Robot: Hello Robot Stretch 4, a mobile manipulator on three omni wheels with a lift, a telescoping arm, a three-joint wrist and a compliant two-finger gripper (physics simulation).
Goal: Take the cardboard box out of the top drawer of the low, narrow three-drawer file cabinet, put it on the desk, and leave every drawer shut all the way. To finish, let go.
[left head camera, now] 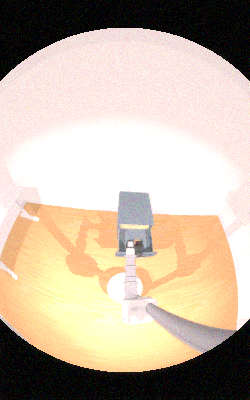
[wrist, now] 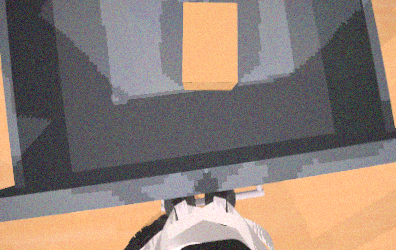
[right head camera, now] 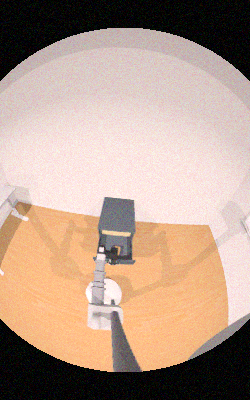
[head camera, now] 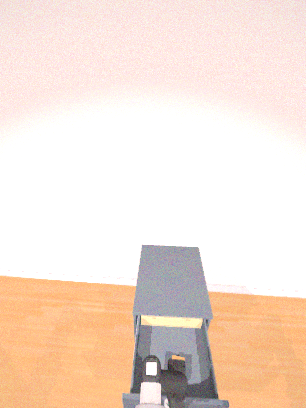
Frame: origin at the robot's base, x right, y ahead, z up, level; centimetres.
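Seen in the pictures: gripper, fingertip midpoint: (wrist: pixel 199 196); robot's base, link origin: (right head camera: pixel 104 292).
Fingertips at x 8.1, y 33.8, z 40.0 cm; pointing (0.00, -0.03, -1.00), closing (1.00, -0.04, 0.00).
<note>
Offsets run from my fingertips to a thing's top centre. "spot": to the spot under its first point.
The low grey file cabinet @(spot: dx +3.2, dy +57.0, dz +9.2 cm) (head camera: pixel 172 280) (left head camera: pixel 135 209) (right head camera: pixel 117 215) stands against the wall. Its top drawer (head camera: pixel 212 357) (wrist: pixel 30 202) is pulled far out. The orange-tan cardboard box @(dx +4.0, dy +16.3, dz -0.6 cm) (head camera: pixel 178 357) (wrist: pixel 210 45) lies inside the drawer, on its floor, near the middle of its width and apart from the front panel. My gripper (wrist: pixel 199 196) is outside the front panel, its two dark fingertips closed around the bar handle @(spot: dx +5.8, dy -0.5, dz +0.2 cm) (wrist: pixel 254 192). The fingertips are hidden in the head view, where the dark wrist hangs over the drawer front. The lower drawers are hidden.
A white desk-like piece with legs (right head camera: pixel 6 194) stands at the far left. Another white piece shows at the right edge. A pale yellow strip @(spot: dx +2.2, dy +37.4, dz -0.5 cm) (head camera: pixel 171 321) shows at the back of the drawer opening. My arm (left head camera: pixel 130 272) (right head camera: pixel 98 280) reaches toward the cabinet over the wooden floor.
</note>
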